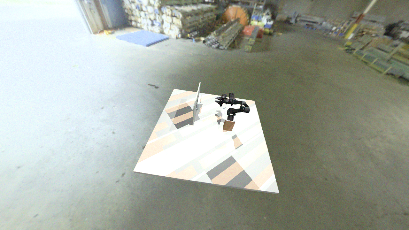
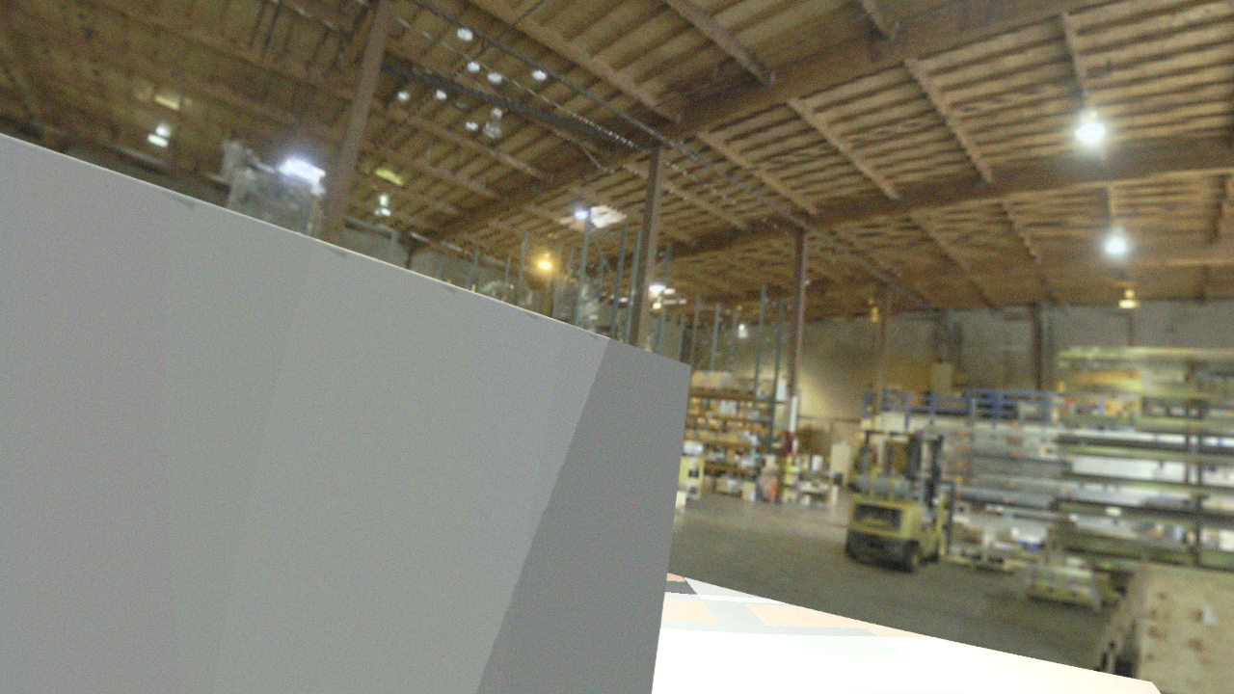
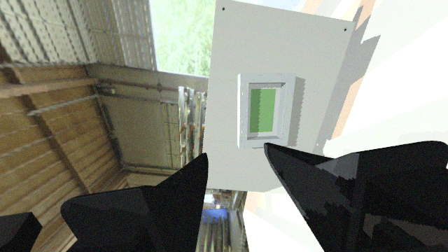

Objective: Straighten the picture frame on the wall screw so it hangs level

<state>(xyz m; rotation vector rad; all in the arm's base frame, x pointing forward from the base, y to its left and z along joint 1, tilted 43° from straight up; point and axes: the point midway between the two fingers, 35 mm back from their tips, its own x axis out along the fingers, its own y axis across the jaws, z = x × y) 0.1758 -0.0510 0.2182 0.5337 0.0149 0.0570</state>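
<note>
The picture frame lies 200 mm ahead of my gripper tip, 90 mm below it and 10 mm to the right of it. From my gripper tip the other things lie so: wall panel 210 mm ahead, 100 mm below.
</note>
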